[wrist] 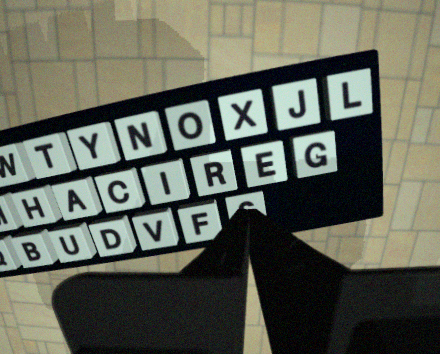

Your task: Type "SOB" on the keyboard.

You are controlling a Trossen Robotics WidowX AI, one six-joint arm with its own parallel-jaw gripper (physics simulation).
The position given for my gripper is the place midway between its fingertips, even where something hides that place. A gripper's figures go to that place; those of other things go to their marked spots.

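My gripper (246,218) is 0.11 m from the lens. There is a black keyboard (354,192) as well, and I see that the keyboard is 0.12 m from the lens.
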